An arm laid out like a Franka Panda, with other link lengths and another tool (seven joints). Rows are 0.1 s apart.
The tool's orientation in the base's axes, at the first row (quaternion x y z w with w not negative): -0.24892 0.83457 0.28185 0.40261
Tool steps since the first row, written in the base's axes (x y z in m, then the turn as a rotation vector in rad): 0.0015 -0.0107 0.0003 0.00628 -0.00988 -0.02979; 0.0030 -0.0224 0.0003 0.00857 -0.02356 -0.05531; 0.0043 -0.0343 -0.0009 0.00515 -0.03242 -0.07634; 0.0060 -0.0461 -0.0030 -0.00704 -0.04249 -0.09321; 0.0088 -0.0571 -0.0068 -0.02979 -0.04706 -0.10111; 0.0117 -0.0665 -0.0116 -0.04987 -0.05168 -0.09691; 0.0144 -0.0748 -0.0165 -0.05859 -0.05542 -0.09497; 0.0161 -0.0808 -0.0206 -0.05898 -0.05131 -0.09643; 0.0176 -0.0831 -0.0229 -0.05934 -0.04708 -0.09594; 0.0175 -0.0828 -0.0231 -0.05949 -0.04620 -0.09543; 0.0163 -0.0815 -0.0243 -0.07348 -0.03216 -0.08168
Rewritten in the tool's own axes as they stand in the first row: 0.0009 -0.0086 -0.0065 0.02260 -0.01916 0.01211; 0.0023 -0.0179 -0.0136 0.04464 -0.03734 0.01734; 0.0048 -0.0276 -0.0203 0.06528 -0.04717 0.02045; 0.0078 -0.0377 -0.0262 0.08761 -0.05112 0.01593; 0.0114 -0.0484 -0.0301 0.10745 -0.04191 0.00486; 0.0155 -0.0583 -0.0324 0.11599 -0.03119 -0.01109; 0.0196 -0.0674 -0.0340 0.11993 -0.02775 -0.01924; 0.0231 -0.0739 -0.0350 0.12056 -0.02495 -0.01593; 0.0246 -0.0771 -0.0346 0.11956 -0.02155 -0.01354; 0.0247 -0.0769 -0.0343 0.11906 -0.02068 -0.01329; 0.0261 -0.0755 -0.0334 0.11297 0.00209 -0.01842
